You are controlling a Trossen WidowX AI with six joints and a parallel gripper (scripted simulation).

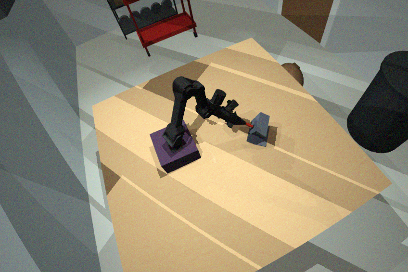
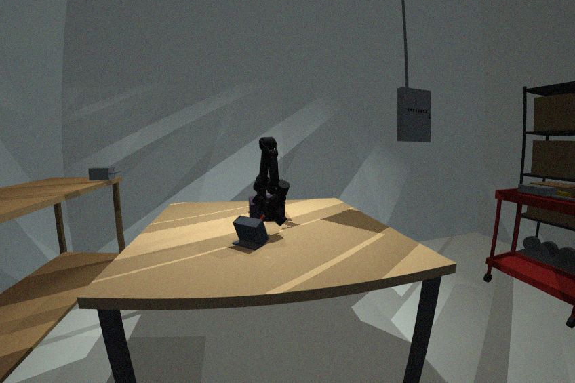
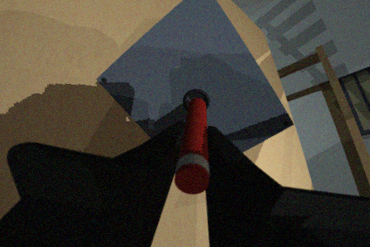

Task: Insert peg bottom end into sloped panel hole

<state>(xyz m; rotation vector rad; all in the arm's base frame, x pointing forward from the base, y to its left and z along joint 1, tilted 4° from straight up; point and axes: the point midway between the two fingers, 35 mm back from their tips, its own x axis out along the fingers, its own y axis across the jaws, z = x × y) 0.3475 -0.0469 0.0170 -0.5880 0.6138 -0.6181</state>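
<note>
The blue-grey sloped panel lies 50 mm ahead of my gripper tip, 50 mm to the right of it and 30 mm below it. Round my gripper tip: red peg: 10 mm behind, 10 mm to the left, 10 mm above.
</note>
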